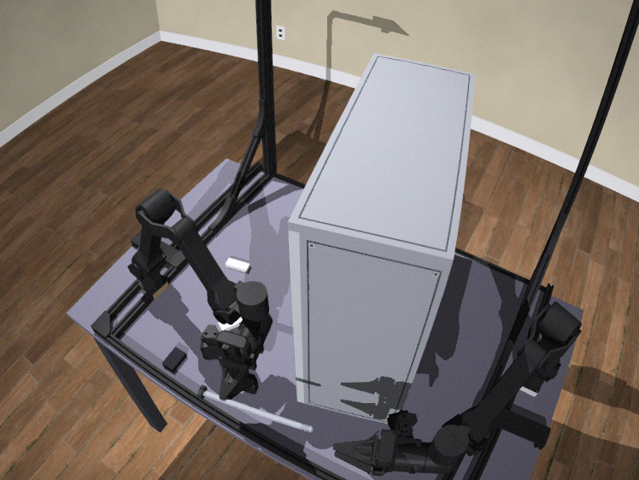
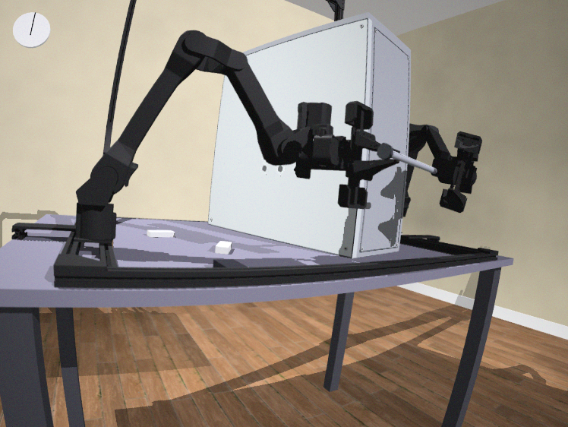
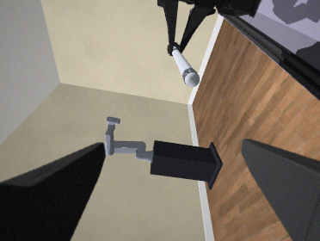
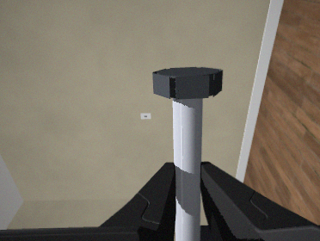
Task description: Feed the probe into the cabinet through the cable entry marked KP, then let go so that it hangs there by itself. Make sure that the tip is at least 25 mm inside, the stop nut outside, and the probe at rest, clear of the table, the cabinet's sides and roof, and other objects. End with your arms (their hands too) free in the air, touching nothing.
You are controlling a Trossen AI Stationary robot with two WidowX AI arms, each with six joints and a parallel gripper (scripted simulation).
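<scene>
Right now my left hand is 3 cm past the probe, 19 cm to the left of it and 1 cm above it. From my left hand the other things lie so: black block: 16 cm behind, 47 cm to the right, 21 cm below.
My right gripper is now 6 cm to the right of the probe and 3 cm short of it. The rest, counted from my right hand: black block (21 cm to the right, 19 cm below, 10 cm behind).
</scene>
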